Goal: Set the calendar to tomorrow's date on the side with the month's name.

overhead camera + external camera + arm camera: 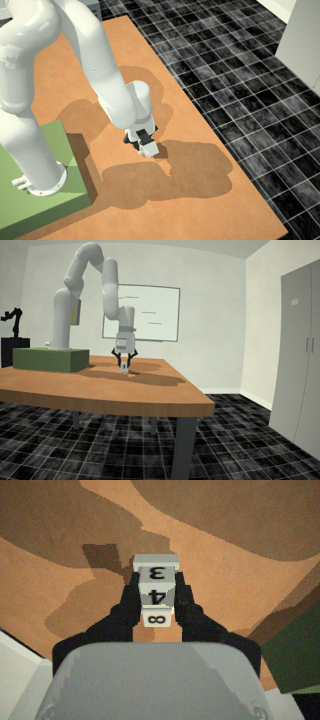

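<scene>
My gripper is now 20 mm above the calendar cube. Round my hand: calendar tray: 30 mm below, 20 mm to the left.
</scene>
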